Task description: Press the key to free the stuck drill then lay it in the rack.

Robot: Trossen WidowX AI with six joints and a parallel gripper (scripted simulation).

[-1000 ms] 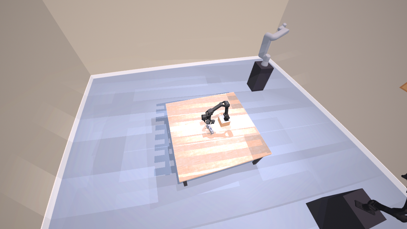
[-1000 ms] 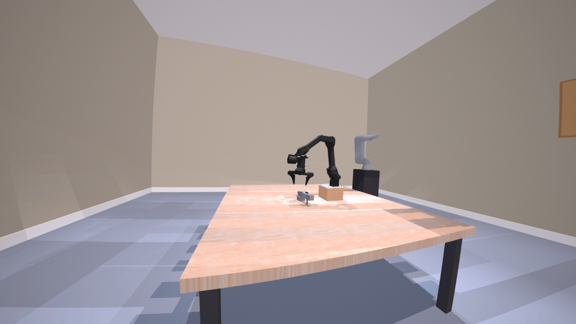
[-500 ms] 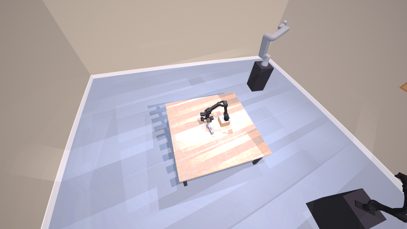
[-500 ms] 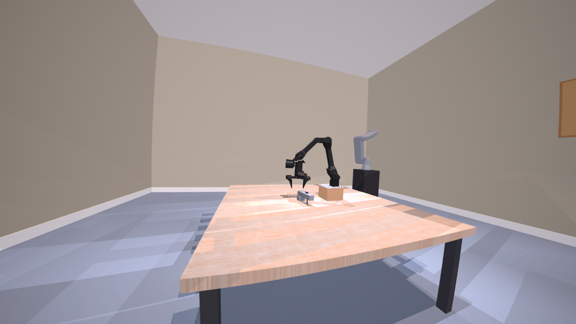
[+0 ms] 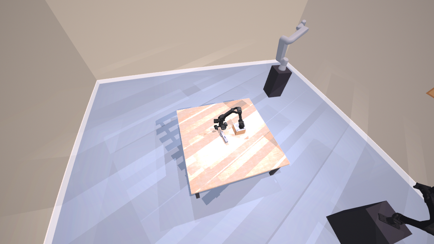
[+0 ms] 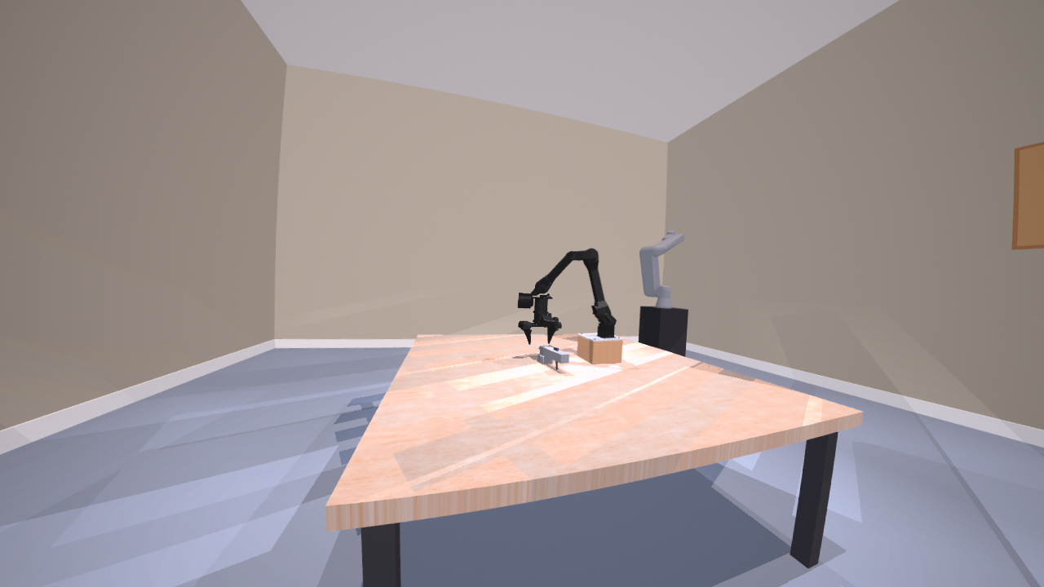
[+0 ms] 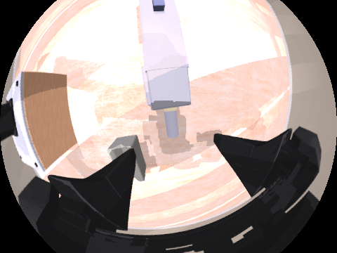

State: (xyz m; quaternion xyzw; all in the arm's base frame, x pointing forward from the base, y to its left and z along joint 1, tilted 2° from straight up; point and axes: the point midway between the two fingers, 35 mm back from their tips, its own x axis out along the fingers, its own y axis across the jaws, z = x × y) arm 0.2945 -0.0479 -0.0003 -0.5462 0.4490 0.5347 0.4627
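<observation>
Now: the grey drill shank 10 mm behind my gripper tip, 70 mm to the left of it and 10 mm below it. Round my gripper tip: dark drill (30 mm behind, 150 mm to the left, 10 mm below); grey rack (70 mm behind, 50 mm to the right, 40 mm below); grey sleeve (20 mm behind, 120 mm to the left, 20 mm below).
</observation>
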